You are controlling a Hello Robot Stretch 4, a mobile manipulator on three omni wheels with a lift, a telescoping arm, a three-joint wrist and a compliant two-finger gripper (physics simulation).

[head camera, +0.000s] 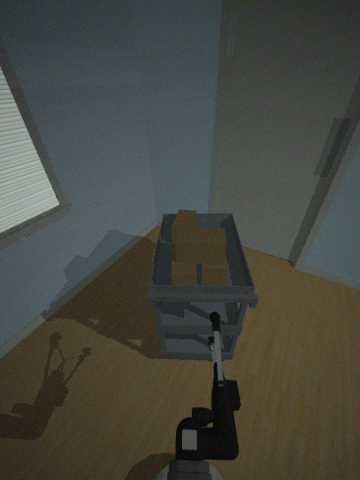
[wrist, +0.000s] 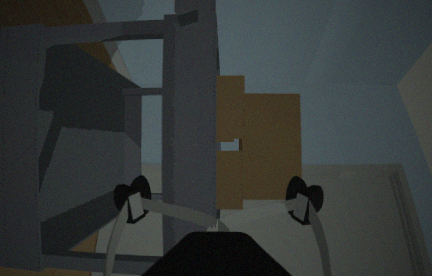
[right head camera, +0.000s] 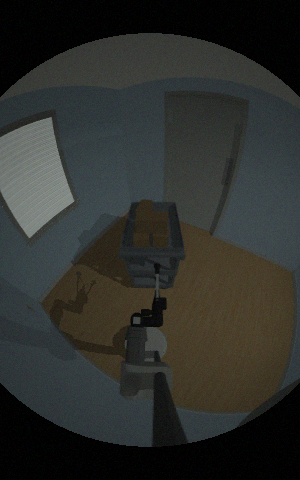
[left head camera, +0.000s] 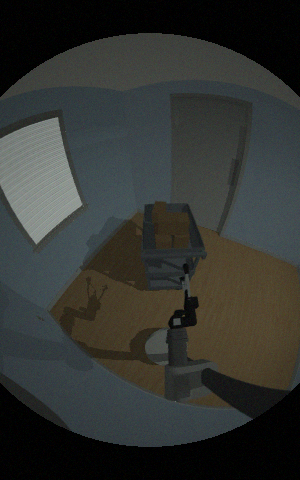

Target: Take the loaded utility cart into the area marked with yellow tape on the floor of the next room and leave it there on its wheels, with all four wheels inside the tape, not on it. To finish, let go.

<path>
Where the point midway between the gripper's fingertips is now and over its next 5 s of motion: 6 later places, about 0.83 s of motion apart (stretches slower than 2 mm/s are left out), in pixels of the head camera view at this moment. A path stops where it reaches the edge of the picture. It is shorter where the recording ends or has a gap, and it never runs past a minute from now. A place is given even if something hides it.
My gripper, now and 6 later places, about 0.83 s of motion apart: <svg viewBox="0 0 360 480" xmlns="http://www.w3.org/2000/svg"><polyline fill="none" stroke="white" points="212,324 211,305 209,295 209,290 208,282 208,280 208,279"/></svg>
</path>
